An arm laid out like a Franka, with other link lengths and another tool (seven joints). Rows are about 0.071 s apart.
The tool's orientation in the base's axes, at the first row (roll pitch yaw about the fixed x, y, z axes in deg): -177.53 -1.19 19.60
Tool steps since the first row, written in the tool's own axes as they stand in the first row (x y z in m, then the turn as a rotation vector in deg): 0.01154 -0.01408 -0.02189 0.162 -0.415 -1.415; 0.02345 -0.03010 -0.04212 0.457 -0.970 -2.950; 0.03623 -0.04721 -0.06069 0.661 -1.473 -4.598; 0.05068 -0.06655 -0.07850 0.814 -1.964 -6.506; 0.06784 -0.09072 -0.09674 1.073 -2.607 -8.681
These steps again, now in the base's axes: 0.00603 0.01608 0.02271 0.006 0.378 1.435; 0.01176 0.03418 0.04386 0.090 0.926 2.998; 0.01795 0.05368 0.06341 0.104 1.389 4.670; 0.02497 0.07588 0.08233 0.074 1.811 6.600; 0.03292 0.10351 0.10195 0.091 2.400 8.806
